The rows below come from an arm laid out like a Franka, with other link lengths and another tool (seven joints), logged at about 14 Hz.
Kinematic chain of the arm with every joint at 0, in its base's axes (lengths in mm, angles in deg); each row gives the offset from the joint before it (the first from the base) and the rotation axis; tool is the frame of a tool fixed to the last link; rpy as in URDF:
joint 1: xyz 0 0 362.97 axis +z
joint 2: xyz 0 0 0 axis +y
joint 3: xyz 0 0 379.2 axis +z
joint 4: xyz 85.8 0 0 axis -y
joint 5: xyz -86.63 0 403.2 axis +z
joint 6: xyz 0 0 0 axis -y
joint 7: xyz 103.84 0 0 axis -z
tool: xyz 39 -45 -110.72 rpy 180 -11.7 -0.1
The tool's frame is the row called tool.
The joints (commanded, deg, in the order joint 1, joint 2, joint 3, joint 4, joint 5, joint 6, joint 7), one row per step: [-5.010 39.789 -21.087 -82.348 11.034 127.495 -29.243]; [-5.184 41.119 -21.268 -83.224 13.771 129.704 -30.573]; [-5.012 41.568 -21.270 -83.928 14.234 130.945 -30.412]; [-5.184 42.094 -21.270 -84.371 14.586 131.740 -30.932]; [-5.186 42.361 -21.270 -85.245 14.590 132.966 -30.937]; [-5.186 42.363 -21.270 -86.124 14.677 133.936 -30.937]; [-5.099 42.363 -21.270 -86.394 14.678 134.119 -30.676]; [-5.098 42.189 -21.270 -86.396 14.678 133.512 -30.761]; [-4.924 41.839 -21.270 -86.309 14.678 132.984 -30.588]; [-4.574 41.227 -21.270 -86.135 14.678 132.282 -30.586]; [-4.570 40.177 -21.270 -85.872 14.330 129.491 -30.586]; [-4.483 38.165 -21.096 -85.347 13.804 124.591 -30.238]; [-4.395 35.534 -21.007 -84.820 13.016 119.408 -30.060]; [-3.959 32.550 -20.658 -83.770 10.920 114.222 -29.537]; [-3.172 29.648 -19.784 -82.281 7.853 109.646 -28.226]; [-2.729 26.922 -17.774 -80.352 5.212 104.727 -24.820]
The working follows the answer.
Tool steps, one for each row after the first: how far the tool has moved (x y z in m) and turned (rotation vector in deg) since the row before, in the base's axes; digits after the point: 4 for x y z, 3 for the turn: [-0.0020 -0.0056 -0.0210 1.196 -0.842 -0.472]; [-0.0009 0.0009 -0.0094 0.045 -0.216 -0.358]; [-0.0019 -0.0029 -0.0093 0.011 0.134 0.071]; [-0.0028 -0.0013 -0.0082 -0.271 -0.011 -0.168]; [-0.0032 -0.0011 -0.0052 -0.112 -0.082 -0.227]; [-0.0008 0.0008 -0.0019 0.033 0.057 -0.230]; [-0.0007 0.0005 0.0006 0.278 0.363 0.061]; [0.0008 0.0026 0.0042 0.219 0.013 0.004]; [0.0021 0.0053 0.0082 0.235 -0.157 0.367]; [-0.0023 0.0022 0.0090 0.936 1.296 0.178]; [-0.0039 0.0067 0.0184 1.763 2.000 0.162]; [-0.0064 0.0064 0.0268 1.515 1.784 0.410]; [-0.0042 0.0131 0.0366 0.283 1.530 1.261]; [-0.0014 0.0210 0.0408 -0.934 1.048 1.518]; [-0.0027 0.0265 0.0400 -0.439 0.837 -0.297]
Tool pose at each row, in the base's axes (x y z in m, rotation vector in deg; rounded; the steps above come from the unrounded poses): [0.7974 -0.3306 0.3931 171.184 4.634 25.762]; [0.7954 -0.3362 0.3721 172.093 3.605 27.178]; [0.7945 -0.3353 0.3627 172.041 3.040 27.474]; [0.7927 -0.3382 0.3534 172.094 3.155 27.282]; [0.7899 -0.3395 0.3452 171.807 2.961 27.236]; [0.7867 -0.3406 0.3400 171.651 2.638 27.316]; [0.7859 -0.3398 0.3380 171.670 2.290 27.213]; [0.7852 -0.3394 0.3386 172.039 2.348 26.719]; [0.7859 -0.3367 0.3428 172.257 2.308 26.735]; [0.7881 -0.3314 0.3509 172.491 2.796 27.045]; [0.7857 -0.3292 0.3599 173.743 2.951 25.258]; [0.7818 -0.3225 0.3783 175.939 2.954 22.492]; [0.7754 -0.3161 0.4051 177.830 3.376 19.974]; [0.7713 -0.3029 0.4417 178.480 5.318 17.667]; [0.7698 -0.2819 0.4825 177.799 7.801 15.933]; [0.7671 -0.2554 0.5225 177.505 7.399 14.565]

